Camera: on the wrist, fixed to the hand. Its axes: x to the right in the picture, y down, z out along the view.
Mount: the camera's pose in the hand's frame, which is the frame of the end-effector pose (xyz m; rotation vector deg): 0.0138 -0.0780 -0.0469 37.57 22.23 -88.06
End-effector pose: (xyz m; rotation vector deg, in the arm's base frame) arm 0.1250 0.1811 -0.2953 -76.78 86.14 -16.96
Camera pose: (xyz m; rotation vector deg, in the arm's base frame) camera 0.1348 0.1226 -0.2249 -93.53 12.93 -107.89
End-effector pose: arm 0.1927 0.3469 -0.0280 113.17 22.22 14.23
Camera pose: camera 0.1770 0.4219 -0.0791 93.18 129.59 -32.20
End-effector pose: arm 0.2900 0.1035 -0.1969 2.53 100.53 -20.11
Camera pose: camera 0.2252 0.0391 -0.1858 -48.64 93.83 -120.82
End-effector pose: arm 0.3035 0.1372 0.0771 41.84 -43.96 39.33
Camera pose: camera 0.3873 0.1339 0.0392 82.04 28.95 -22.28
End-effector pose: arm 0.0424 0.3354 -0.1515 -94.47 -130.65 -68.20
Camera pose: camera -0.0453 0.3076 -0.1540 40.47 -167.42 -28.04
